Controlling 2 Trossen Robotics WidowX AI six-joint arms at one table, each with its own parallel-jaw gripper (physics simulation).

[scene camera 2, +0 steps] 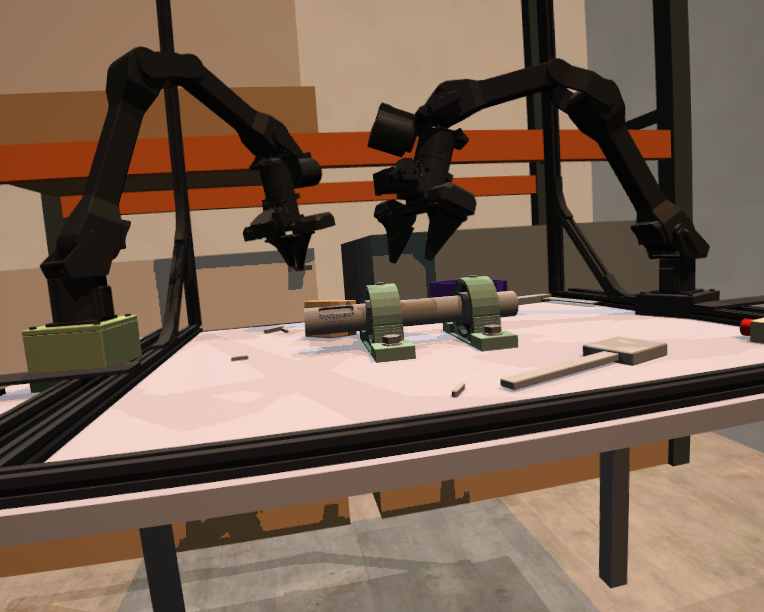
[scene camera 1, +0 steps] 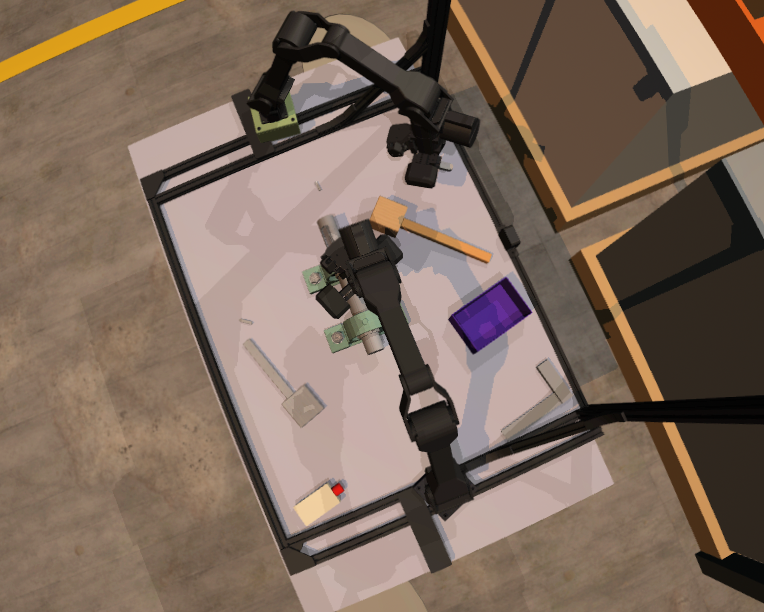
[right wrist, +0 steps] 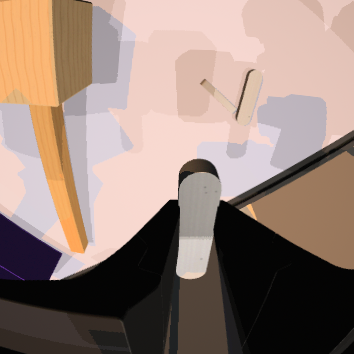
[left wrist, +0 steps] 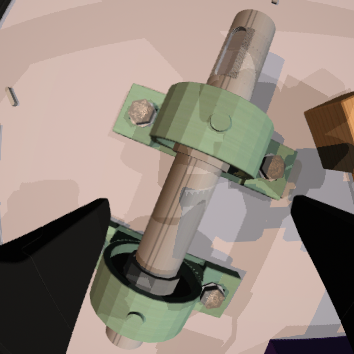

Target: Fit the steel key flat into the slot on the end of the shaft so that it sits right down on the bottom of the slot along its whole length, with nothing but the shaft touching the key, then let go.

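Note:
The grey shaft lies across two green bearing blocks. The slot is in the top of its free end and looks empty. My right gripper is shut on the round-ended steel key, whose end sticks out past the fingertips. It is above the table, apart from the shaft. My left gripper is wide open and empty above the shaft; its arm hides part of the shaft in scene camera 1.
A wooden mallet lies beside the shaft. A purple bin, a grey mallet, a square tool and a bottle stand around. Loose pieces include a long rounded one and a thin one.

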